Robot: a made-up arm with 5 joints. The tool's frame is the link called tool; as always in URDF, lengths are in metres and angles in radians.
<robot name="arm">
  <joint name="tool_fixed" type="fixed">
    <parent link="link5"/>
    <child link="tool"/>
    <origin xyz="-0.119 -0.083 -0.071" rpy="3.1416 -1.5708 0"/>
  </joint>
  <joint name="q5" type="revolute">
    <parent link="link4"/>
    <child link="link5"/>
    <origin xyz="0.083 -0.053 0.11" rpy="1.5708 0 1.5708"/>
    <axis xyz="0 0 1"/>
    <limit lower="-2.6" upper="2.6" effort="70" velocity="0.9"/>
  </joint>
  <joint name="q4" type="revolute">
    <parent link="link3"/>
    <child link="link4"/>
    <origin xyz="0.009 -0.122 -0.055" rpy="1.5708 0 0"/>
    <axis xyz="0 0 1"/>
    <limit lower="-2.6" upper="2.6" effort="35" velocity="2.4"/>
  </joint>
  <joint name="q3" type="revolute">
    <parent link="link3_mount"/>
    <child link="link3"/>
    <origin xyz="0.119 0.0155 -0.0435" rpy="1.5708 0 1.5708"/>
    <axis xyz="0 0 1"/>
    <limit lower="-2.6" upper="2.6" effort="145" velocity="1.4"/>
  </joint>
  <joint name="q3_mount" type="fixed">
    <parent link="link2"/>
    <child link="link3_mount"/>
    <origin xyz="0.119 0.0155 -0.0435"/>
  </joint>
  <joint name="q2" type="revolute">
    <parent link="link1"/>
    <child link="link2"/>
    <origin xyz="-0.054 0.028 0.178" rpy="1.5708 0 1.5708"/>
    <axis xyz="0 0 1"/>
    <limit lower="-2.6" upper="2.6" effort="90" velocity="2.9"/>
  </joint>
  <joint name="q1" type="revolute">
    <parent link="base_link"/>
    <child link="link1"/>
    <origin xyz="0 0 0.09" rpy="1.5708 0 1.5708"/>
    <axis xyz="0 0 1"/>
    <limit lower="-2.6" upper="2.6" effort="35" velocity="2.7"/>
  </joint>
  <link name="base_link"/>
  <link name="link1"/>
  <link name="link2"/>
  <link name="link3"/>
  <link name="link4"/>
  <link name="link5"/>
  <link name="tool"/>
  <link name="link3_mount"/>
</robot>
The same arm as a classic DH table. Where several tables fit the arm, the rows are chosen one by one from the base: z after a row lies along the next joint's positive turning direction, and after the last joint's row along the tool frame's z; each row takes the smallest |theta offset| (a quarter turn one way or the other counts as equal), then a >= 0, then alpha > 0; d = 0 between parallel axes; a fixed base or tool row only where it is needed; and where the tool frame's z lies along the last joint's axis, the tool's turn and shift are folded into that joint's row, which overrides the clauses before.
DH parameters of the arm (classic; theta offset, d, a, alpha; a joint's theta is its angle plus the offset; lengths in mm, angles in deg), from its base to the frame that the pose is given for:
base (fixed): 90 90 0 90
q1: 90 178 28 90
q2: 90 -141 31 90
q3: 0 183 9 90
q4: -90 232 53 -90
q5: 90 12 83 -90
tool (fixed): -90 -119 0 0
Joint limits (deg, base to tool): -148.97..148.97 -148.97..148.97 -148.97..148.97 -148.97..148.97 -148.97..148.97

